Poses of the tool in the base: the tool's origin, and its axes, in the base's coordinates. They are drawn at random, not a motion.
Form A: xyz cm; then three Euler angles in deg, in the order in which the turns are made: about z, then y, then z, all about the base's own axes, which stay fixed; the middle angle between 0 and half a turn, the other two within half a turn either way.
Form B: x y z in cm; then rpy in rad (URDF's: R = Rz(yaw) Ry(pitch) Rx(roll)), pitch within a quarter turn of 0, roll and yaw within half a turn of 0. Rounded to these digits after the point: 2 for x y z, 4 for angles.
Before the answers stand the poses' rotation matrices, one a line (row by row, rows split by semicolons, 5 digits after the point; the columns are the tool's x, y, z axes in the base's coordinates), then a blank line. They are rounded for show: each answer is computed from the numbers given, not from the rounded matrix.
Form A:
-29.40, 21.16, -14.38, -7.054, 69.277, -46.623
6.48, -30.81, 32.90, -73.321, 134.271, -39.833
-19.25, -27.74, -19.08, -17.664, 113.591, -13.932
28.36, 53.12, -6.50, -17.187, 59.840, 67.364
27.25, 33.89, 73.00, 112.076, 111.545, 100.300
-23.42, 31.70, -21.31, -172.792, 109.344, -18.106
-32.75, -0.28, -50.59, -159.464, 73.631, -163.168
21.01, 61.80, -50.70, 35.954, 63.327, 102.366
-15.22, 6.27, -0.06, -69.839, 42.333, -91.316
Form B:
0.15192 0.75119 0.64236; -0.33959 0.65001 -0.67982; -0.92822 -0.11486 0.35385
-0.76745 -0.32965 0.54986; -0.60727 0.64873 -0.45866; -0.20551 -0.68592 -0.69805
-0.44318 0.11155 0.88947; -0.20269 0.95406 -0.22065; -0.87322 -0.27808 -0.40021
0.45746 -0.82462 0.33277; 0.32928 0.50471 0.79802; -0.82602 -0.25549 0.50242
-0.93643 0.30893 -0.16631; -0.02990 0.40202 0.91514; 0.34958 0.86194 -0.36723
0.27336 -0.34782 0.89683; -0.22139 -0.93006 -0.29323; 0.93609 -0.11839 -0.33124
0.15103 -0.36579 -0.91836; 0.41219 0.86771 -0.27783; 0.89849 -0.33658 0.28182
-0.65133 -0.73426 -0.19137; 0.22921 -0.43081 0.87285; -0.72335 0.52465 0.44890
-0.94433 0.32863 -0.01547; -0.23316 -0.70168 -0.67326; -0.23211 -0.63218 0.73924

-29.40, 21.16, -14.38, -0.3139, 1.1896, -1.1501
6.48, -30.81, 32.90, -2.3650, 0.2070, -2.4722
-19.25, -27.74, -19.08, -2.5343, 1.0618, -2.7126
28.36, 53.12, -6.50, -0.4704, 0.9720, 0.6239
27.25, 33.89, 73.00, 1.9736, -0.3571, -3.1097
-23.42, 31.70, -21.31, -2.7983, -1.2113, -0.6807
-32.75, -0.28, -50.59, -0.8737, -1.1163, 1.2196
21.01, 61.80, -50.70, 0.8631, 0.8086, 2.8032
-15.22, 6.27, -0.06, -0.7075, 0.2342, -2.8995

